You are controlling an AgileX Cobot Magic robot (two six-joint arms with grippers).
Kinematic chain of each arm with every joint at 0, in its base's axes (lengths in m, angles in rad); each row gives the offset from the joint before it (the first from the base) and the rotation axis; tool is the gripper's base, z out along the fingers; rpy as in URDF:
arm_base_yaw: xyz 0 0 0.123 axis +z
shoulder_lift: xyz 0 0 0 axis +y
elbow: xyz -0.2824 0 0.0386 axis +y
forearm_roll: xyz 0.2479 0 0.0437 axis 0.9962 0 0.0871
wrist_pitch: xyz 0 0 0 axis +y
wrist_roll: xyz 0.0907 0 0.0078 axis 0.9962 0 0.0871
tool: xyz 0 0 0 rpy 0 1.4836 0
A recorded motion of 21 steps. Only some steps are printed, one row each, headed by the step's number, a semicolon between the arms.
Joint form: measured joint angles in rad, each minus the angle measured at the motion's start. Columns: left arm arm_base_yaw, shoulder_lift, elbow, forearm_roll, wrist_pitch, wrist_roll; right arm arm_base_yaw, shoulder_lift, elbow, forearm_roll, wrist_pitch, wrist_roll.
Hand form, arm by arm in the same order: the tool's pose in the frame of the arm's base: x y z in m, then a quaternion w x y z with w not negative. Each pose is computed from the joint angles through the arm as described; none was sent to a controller.
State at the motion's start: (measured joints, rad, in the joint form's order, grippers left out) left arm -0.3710 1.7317 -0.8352 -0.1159 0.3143 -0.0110; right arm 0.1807 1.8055 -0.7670 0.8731 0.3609 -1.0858
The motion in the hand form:
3: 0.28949 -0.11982 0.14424 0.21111 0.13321 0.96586 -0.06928; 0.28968 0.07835 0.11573 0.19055 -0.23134 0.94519 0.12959
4: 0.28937 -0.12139 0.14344 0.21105 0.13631 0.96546 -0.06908; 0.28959 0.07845 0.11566 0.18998 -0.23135 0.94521 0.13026
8: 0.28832 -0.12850 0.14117 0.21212 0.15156 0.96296 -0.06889; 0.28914 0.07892 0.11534 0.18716 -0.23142 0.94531 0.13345
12: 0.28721 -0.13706 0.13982 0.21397 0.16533 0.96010 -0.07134; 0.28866 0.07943 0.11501 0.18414 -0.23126 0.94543 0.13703
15: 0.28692 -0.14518 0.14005 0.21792 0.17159 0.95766 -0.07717; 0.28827 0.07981 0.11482 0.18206 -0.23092 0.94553 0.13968
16: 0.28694 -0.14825 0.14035 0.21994 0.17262 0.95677 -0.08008; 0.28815 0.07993 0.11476 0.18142 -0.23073 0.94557 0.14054
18: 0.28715 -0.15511 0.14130 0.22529 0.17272 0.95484 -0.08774; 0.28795 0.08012 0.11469 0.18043 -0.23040 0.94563 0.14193
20: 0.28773 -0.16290 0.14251 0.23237 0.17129 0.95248 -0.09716; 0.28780 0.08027 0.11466 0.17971 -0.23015 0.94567 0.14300
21: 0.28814 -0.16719 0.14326 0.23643 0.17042 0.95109 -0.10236; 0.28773 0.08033 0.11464 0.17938 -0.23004 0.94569 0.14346
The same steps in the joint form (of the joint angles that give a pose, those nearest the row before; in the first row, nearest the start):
3: -0.0125 0.0125 -0.0030 0.0143 -0.0080 -0.0085; 0.0000 0.0008 -0.0003 0.0004 0.0043 0.0001
4: -0.0176 0.0160 -0.0038 0.0174 -0.0106 -0.0098; 0.0000 0.0010 -0.0004 0.0009 0.0058 0.0000
8: -0.0409 0.0268 -0.0073 0.0285 -0.0205 -0.0108; 0.0000 0.0023 -0.0008 0.0026 0.0136 0.0000
12: -0.0674 0.0369 -0.0140 0.0316 -0.0293 -0.0110; 0.0000 0.0037 -0.0012 0.0049 0.0220 0.0000
15: -0.0902 0.0443 -0.0237 0.0227 -0.0381 -0.0120; 0.0000 0.0045 -0.0013 0.0072 0.0280 0.0000
16: -0.0984 0.0467 -0.0278 0.0170 -0.0423 -0.0125; 0.0000 0.0047 -0.0013 0.0080 0.0298 0.0000
18: -0.1159 0.0520 -0.0373 0.0004 -0.0534 -0.0138; 0.0000 0.0050 -0.0013 0.0095 0.0328 0.0000
20: -0.1350 0.0586 -0.0490 -0.0205 -0.0684 -0.0153; 0.0000 0.0051 -0.0013 0.0106 0.0350 0.0000
21: -0.1452 0.0624 -0.0560 -0.0319 -0.0768 -0.0161; 0.0000 0.0052 -0.0013 0.0111 0.0360 0.0001

